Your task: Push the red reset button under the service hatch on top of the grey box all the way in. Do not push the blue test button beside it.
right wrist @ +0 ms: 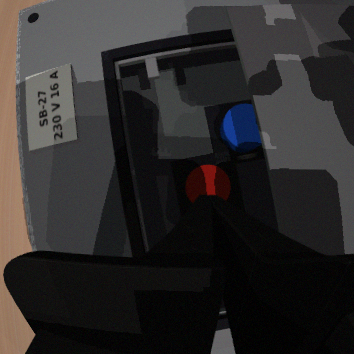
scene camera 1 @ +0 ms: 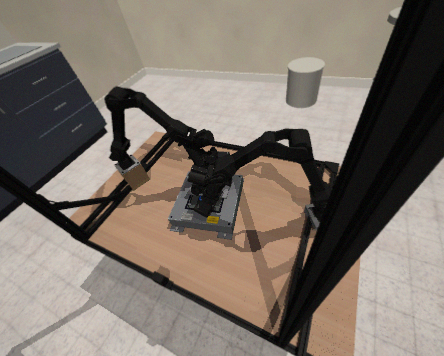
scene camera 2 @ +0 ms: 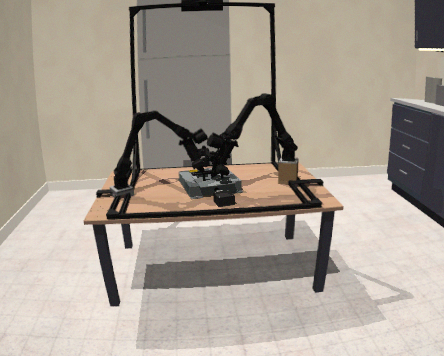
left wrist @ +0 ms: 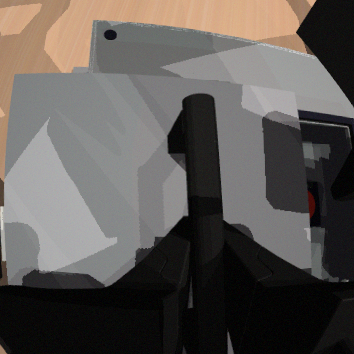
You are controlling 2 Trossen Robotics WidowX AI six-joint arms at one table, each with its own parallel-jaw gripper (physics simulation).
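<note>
The grey box [scene camera 1: 232, 200] [scene camera 2: 190, 186] stands mid-table. Its grey hatch panel [left wrist: 100, 175] [right wrist: 305, 150] lies beside an open dark recess. My left gripper [left wrist: 199, 223] is shut on the hatch's black bar handle [left wrist: 200, 150]. The red button [left wrist: 311, 204] [right wrist: 208, 181] sits in the recess, partly hidden by the panel in the left wrist view. My right gripper [right wrist: 206, 203] is shut and empty, its tips overlapping the button's near edge in the right wrist view; contact and button depth cannot be told. The blue button [right wrist: 242, 127] is beside it, partly under the panel edge, apart from the tips.
Both arms crowd together above the box. A white label [right wrist: 51, 107] and a yellow label [scene camera 1: 213, 219] are on the box top. A small black block [scene camera 2: 224, 197] is at the table edge nearest scene camera 2. Black frame rails run along the table [scene camera 1: 150, 250] edges.
</note>
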